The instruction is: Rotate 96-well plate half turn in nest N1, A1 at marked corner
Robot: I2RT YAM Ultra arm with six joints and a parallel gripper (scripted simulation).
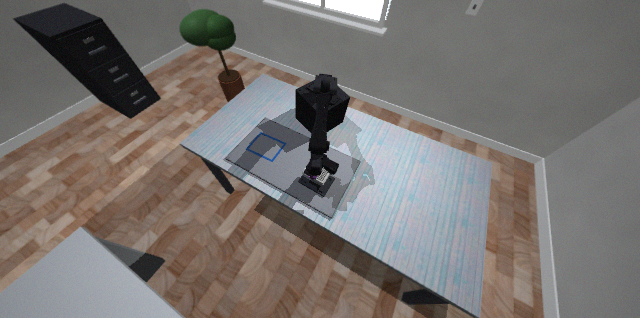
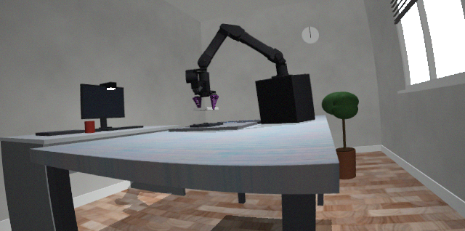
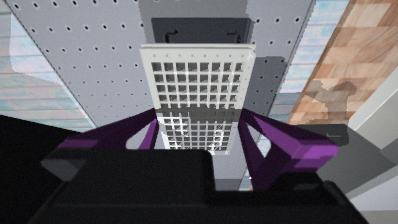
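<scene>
My gripper is now right at the white 96-well plate. Round my hand: dark plate nest N1 (90 mm below).
</scene>
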